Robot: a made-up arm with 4 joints.
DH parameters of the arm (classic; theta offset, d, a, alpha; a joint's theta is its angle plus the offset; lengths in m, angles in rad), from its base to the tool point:
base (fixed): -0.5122 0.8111 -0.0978 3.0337
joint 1: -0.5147 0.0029 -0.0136 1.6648
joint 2: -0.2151 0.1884 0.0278 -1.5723
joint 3: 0 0.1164 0.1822 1.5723
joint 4: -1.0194 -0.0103 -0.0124 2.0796
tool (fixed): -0.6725 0.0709 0 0
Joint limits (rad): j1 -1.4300..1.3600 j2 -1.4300..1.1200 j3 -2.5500..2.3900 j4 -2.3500..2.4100
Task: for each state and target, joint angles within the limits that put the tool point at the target. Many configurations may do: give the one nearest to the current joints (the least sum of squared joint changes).
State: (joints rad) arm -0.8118 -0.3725 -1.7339 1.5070
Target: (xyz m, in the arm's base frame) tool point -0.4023 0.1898 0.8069
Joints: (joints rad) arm -1.2633 -0.4887 -1.9316 0.6506
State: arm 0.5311 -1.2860 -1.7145 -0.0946
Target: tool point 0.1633 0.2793 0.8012
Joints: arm 0.4523 -1.0707 -1.8568 -0.5958
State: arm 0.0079 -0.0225 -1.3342 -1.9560
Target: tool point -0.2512 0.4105 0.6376
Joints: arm -0.4753 0.3125 -1.6084 -2.2561
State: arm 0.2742 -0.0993 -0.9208 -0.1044
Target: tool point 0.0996 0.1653 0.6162
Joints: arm 0.6424 0.6238 -0.4945 -0.7221
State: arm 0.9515 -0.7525 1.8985 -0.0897
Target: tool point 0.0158 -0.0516 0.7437
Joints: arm 1.3600 -1.1050 1.7796 -0.7636
